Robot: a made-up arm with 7 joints. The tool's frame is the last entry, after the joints. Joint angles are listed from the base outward. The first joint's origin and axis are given. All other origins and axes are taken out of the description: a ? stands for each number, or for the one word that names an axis. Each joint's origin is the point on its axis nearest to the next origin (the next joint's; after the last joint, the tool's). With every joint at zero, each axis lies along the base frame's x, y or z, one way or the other. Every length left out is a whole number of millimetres.
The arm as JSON. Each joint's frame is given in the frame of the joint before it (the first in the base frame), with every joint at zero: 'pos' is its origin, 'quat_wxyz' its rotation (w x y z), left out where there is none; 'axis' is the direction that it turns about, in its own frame. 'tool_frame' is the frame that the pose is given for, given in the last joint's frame.
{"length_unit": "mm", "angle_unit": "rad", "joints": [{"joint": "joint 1", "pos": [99.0, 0.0, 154.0], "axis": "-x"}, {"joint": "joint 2", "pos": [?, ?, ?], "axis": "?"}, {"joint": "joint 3", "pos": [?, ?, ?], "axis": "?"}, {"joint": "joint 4", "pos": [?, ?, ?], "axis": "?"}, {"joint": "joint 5", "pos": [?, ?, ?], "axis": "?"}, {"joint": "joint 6", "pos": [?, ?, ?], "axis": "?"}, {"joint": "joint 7", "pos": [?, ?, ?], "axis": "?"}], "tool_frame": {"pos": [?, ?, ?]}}
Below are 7 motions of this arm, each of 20 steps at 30 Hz.
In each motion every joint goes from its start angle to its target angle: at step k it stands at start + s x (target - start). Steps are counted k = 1, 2, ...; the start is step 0. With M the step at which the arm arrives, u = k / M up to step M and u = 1 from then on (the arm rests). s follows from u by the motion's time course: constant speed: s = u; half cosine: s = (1 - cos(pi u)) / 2; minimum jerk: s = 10 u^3 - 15 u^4 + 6 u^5.
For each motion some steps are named. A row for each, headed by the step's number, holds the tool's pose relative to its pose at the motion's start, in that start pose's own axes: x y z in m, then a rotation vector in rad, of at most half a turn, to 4 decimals.
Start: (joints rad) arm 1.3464 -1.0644 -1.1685 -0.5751 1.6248 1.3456 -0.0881
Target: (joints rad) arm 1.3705 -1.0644 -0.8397 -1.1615 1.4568 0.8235 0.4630
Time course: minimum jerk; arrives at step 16
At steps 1, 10, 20:
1: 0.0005 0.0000 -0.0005 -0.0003 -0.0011 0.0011
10: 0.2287 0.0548 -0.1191 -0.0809 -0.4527 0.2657
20: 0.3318 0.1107 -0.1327 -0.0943 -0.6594 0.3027

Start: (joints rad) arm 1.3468 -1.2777 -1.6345 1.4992 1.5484 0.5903 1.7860
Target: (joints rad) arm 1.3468 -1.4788 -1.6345 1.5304 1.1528 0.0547 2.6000
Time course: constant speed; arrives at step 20
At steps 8, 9, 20:
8: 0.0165 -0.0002 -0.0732 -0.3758 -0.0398 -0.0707
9: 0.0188 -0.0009 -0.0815 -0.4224 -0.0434 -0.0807
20: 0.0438 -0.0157 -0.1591 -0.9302 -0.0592 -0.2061

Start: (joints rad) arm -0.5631 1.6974 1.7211 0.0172 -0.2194 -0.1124 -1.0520
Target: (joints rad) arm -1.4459 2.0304 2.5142 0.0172 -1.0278 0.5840 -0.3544
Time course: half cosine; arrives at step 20
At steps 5, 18, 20:
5: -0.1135 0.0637 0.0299 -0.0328 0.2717 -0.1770
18: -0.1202 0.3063 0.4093 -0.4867 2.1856 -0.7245
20: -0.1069 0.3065 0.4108 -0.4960 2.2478 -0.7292

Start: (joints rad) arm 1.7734 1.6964 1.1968 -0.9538 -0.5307 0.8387 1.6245
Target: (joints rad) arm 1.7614 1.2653 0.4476 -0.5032 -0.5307 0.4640 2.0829
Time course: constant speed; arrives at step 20
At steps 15, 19, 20:
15: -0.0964 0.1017 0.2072 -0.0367 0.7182 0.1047
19: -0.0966 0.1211 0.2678 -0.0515 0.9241 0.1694
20: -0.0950 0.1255 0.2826 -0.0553 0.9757 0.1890

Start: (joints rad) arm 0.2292 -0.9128 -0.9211 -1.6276 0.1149 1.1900 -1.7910
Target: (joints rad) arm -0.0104 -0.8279 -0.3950 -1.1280 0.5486 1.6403 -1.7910
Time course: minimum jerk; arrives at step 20
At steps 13, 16, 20:
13: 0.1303 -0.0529 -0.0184 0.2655 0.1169 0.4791
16: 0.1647 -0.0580 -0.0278 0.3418 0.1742 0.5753
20: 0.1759 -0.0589 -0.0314 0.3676 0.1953 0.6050

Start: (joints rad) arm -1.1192 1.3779 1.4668 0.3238 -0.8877 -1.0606 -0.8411
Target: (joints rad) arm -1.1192 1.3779 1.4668 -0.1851 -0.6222 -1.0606 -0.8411
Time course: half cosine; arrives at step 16
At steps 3, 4, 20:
3: 0.0078 -0.0113 0.0017 0.0078 0.0165 0.0448
4: 0.0139 -0.0193 0.0027 0.0142 0.0286 0.0777
20: 0.1145 -0.0960 -0.0118 0.1536 0.1896 0.5181

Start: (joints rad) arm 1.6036 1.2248 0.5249 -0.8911 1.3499 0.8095 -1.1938
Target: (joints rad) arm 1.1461 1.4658 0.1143 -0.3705 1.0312 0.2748 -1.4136
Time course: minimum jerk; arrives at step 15
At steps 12, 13, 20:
12: 0.0224 0.0051 0.0868 -0.2107 0.0592 0.3175
13: 0.0255 0.0055 0.0923 -0.2220 0.0629 0.3364
20: 0.0272 0.0057 0.0950 -0.2277 0.0648 0.3460

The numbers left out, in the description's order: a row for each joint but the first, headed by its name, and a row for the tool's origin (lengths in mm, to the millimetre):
joint 2: xyz 0.0 -114.0 336.0, axis +z
joint 3: xyz 277.0 -61.0 0.0, axis +x
joint 4: xyz 0.0 113.0 -195.0, axis -z
joint 5: xyz 50.0 -146.0 0.0, axis -y
joint 6: xyz 15.0 0.0 22.0, axis +y
joint 7: xyz -339.0 0.0 -266.0, axis -x
tool: xyz 0.0 78.0 -67.0

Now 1 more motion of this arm.
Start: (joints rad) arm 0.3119 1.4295 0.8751 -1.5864 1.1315 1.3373 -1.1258
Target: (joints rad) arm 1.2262 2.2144 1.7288 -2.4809 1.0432 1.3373 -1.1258
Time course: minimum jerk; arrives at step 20
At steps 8, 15, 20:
8: 0.1460 -0.1418 -0.0202 0.2761 0.0825 0.3599
15: 0.4415 -0.2866 -0.0588 0.4345 -0.2654 1.0523
20: 0.4830 -0.3041 -0.0444 0.4055 -0.3883 1.1437

